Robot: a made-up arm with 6 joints. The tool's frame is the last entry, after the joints.
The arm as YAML. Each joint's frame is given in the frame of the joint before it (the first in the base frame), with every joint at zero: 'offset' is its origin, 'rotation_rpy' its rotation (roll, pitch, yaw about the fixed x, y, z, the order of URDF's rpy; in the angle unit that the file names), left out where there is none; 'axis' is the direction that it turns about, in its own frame. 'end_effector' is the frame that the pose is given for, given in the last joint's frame.
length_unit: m
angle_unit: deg
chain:
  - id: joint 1
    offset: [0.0, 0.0, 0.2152]
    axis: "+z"
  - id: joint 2
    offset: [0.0, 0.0, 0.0]
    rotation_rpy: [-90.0, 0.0, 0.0]
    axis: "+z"
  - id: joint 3
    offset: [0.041, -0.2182, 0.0]
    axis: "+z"
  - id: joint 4
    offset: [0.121, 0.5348, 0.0]
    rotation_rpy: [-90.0, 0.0, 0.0]
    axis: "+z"
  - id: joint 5
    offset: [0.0, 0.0, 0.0]
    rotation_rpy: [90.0, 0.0, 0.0]
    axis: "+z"
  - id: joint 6
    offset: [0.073, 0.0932, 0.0]
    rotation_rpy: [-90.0, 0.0, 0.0]
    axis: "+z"
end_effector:
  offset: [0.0, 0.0, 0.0]
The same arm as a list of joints. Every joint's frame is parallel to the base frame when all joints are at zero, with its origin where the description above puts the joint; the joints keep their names.
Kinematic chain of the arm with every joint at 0, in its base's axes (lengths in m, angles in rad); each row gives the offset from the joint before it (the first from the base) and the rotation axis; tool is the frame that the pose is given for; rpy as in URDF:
joint 1: xyz 0 0 0.2152 axis +z
joint 2: xyz 0 0 0 axis +y
joint 3: xyz 0.041 0 0.2182 axis +y
joint 4: xyz 0.121 0 -0.5348 axis -z
joint 5: xyz 0 0 0 axis +y
joint 6: xyz 0.073 0 -0.0932 axis -z
tool: xyz 0 0 0 rpy 3.1416 0 0

